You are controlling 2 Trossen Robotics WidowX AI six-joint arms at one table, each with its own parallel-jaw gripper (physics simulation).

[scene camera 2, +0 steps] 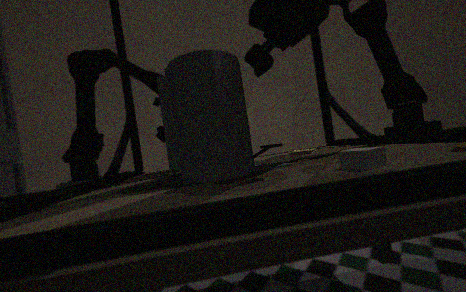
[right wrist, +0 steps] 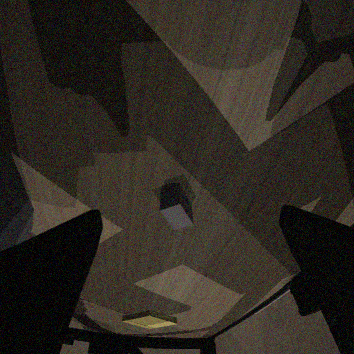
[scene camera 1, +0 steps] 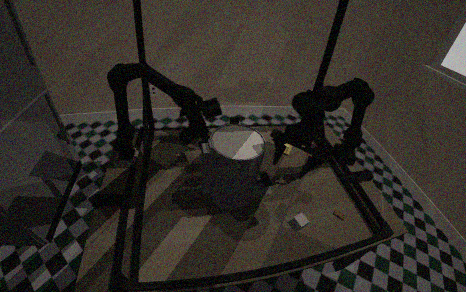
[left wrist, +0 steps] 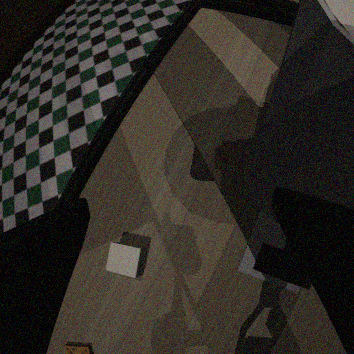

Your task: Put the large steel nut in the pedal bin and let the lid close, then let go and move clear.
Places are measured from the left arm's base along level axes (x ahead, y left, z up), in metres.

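Pixels of known places: left gripper, between the fingertips: (scene camera 2: 271,61) (scene camera 1: 285,171) (left wrist: 182,202); right gripper, between the fingertips: (right wrist: 192,217); left arm's base, origin of its link: (scene camera 2: 409,124) (scene camera 1: 346,150); right arm's base, origin of its link: (scene camera 2: 85,179) (scene camera 1: 126,154).
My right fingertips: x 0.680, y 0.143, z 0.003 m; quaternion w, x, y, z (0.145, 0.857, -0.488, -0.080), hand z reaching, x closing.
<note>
For each thing: its top centre in the pictures, then the offset to it from my right fingertips.
- pedal bin, centre of its top: (scene camera 2: 203,67) (scene camera 1: 238,140) dx -0.128, dy +0.174, dz +0.203 m
- dark round can with its pale lid, centre of its top: (scene camera 1: 245,139) dx -0.147, dy +0.166, dz +0.204 m
- white cube, centre of its top: (left wrist: 122,259) (scene camera 2: 360,149) (scene camera 1: 301,219) dx -0.392, dy +0.273, dz -0.022 m
- small orange block, centre of its top: (scene camera 1: 340,214) dx -0.568, dy +0.220, dz -0.042 m
- flat yellow block, centre of its top: (right wrist: 149,323) (scene camera 2: 302,150) (scene camera 1: 283,147) dx -0.347, dy -0.133, dz -0.039 m
- small grey block, centre of its top: (right wrist: 176,217) dx -0.034, dy -0.012, dz -0.029 m
The pedal bin (scene camera 1: 235,179) (scene camera 2: 206,116) (left wrist: 316,105) stands in the middle of the table, a dark round can with its pale lid (scene camera 1: 237,142) lying flat and shut. Its pedal (scene camera 1: 265,178) (scene camera 2: 268,146) (left wrist: 281,263) sticks out at the foot. I see the large steel nut in no view. My right gripper (right wrist: 192,217) is open and empty; its arm reaches to the bin's far left side in scene camera 1. My left gripper (scene camera 1: 290,165) (left wrist: 182,202) is open and empty, hanging to the right of the bin, apart from it.
A white cube (scene camera 1: 301,220) (left wrist: 123,260) and a small orange block (scene camera 1: 339,214) (left wrist: 79,349) lie at the front right. A flat yellow block (scene camera 1: 287,148) (right wrist: 149,321) lies under the left arm. A small grey block (right wrist: 175,214) lies on the wood. Black frame posts (scene camera 1: 142,87) (scene camera 1: 330,58) stand beside the arms.
</note>
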